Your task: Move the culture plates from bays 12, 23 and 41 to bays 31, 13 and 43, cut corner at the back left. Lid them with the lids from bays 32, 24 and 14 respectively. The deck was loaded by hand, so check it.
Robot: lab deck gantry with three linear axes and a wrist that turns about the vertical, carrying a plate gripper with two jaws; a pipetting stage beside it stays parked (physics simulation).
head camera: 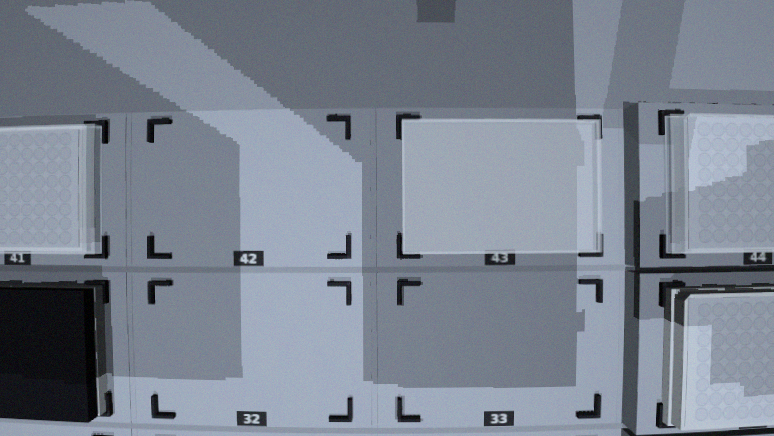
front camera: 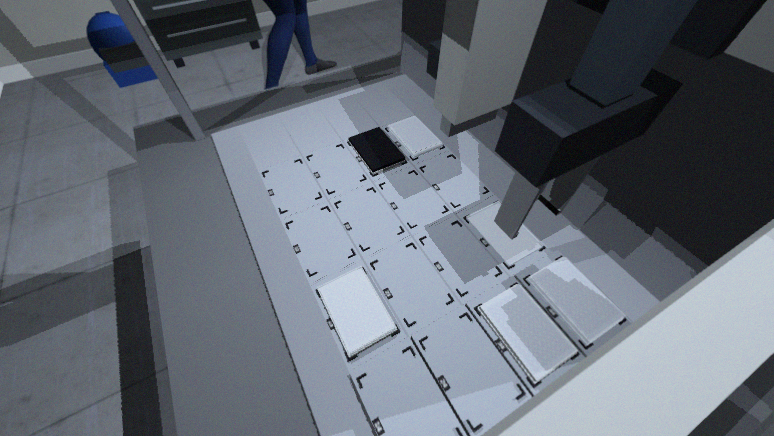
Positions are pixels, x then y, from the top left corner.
Scene:
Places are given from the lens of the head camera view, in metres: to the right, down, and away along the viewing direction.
black flat piece (head camera: 55, 366): -0.21, 0.10, 0.22
bay 42 (head camera: 284, 181): -0.07, -0.02, 0.24
The marked spots on the bay 42 and the black flat piece are 0.19 m apart.

